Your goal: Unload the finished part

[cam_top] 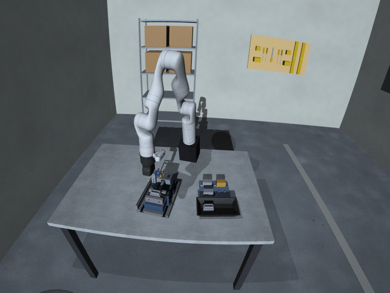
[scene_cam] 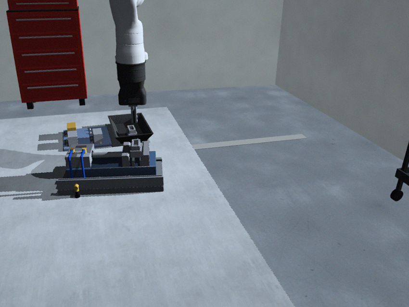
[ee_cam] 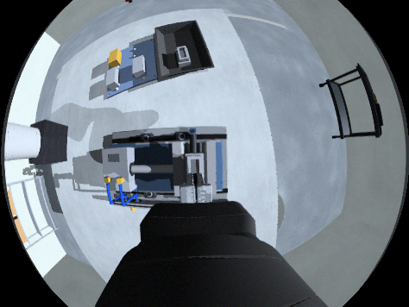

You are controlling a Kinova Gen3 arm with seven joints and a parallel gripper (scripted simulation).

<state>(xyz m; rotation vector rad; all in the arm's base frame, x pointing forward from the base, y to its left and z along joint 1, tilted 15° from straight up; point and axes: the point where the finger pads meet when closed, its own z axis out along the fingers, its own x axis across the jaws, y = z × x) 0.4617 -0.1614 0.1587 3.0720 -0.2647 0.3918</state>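
Now: hand 70 mm past the vise, 20 mm to the right of it and 160 mm above it. Round my hand: blue fixture plate: 140 mm behind, 350 mm to the left, 200 mm below; yellow block: 200 mm behind, 390 mm to the left, 170 mm below.
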